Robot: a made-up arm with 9 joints.
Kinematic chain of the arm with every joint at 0, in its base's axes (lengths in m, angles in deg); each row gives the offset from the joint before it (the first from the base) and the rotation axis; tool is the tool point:
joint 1: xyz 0 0 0.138 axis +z
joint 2: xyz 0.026 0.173 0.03 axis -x
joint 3: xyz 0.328 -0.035 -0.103 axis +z
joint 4: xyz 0 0.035 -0.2 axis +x
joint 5: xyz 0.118 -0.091 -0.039 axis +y
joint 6: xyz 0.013 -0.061 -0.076 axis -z
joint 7: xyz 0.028 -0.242 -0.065 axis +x
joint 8: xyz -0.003 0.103 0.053 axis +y
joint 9: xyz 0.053 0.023 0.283 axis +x
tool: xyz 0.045 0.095 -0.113
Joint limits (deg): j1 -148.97..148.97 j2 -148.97..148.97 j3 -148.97..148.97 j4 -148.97..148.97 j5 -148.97..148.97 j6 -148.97..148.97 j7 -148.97..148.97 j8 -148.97..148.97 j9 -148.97..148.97
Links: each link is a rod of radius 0.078 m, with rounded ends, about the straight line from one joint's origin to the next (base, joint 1, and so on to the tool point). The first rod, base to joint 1, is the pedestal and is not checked.
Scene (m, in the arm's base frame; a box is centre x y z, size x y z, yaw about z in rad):
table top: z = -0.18
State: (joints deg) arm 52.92 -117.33 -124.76 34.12 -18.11 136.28 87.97 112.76 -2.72
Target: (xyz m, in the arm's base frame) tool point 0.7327 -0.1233 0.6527
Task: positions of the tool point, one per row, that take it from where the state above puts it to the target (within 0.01 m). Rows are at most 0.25 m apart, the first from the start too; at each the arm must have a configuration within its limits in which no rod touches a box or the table.
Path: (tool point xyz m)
1: 0.0038 0.5992 0.4752
2: 0.2147 0.5623 0.5253
3: 0.4104 0.4619 0.5681
4: 0.5718 0.3049 0.6034
5: 0.6828 0.1040 0.6313
6: 0.7327 -0.1233 0.6527

